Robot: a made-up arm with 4 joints.
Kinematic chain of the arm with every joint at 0, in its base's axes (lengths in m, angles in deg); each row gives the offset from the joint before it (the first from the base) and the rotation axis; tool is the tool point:
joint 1: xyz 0 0 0.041 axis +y
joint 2: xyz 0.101 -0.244 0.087 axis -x
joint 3: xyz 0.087 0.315 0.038 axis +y
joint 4: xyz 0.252 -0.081 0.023 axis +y
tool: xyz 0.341 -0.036 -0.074
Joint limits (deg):
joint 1: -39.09..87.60
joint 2: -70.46..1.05
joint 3: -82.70..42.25
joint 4: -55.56..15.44
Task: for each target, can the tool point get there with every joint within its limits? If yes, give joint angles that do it. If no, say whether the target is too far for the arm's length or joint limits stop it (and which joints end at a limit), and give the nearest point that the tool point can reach.
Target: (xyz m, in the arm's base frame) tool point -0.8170 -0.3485 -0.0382
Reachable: no: joint limits stop it (at a limit: joint 1, joint 3, joint 4) | nearest point -0.4287 -0.4102 0.5561 | short by 0.713 m
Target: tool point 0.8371 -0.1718 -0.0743
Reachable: yes | joints 32.80 -30.20 -3.94 -28.13
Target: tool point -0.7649 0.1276 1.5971
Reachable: no: too far | nearest point -0.2572 -0.0938 0.7789 | short by 0.988 m
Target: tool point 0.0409 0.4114 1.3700
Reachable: no: too far | nearest point 0.0514 -0.0366 0.8554 | short by 0.682 m
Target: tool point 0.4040 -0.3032 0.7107
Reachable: yes | joints 9.76 -23.17 -58.31 -46.60
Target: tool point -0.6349 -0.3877 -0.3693
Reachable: no: joint limits stop it (at a limit: joint 1, joint 2, joint 3, joint 4) | nearest point -0.3371 -0.0541 -0.4833 | short by 0.461 m
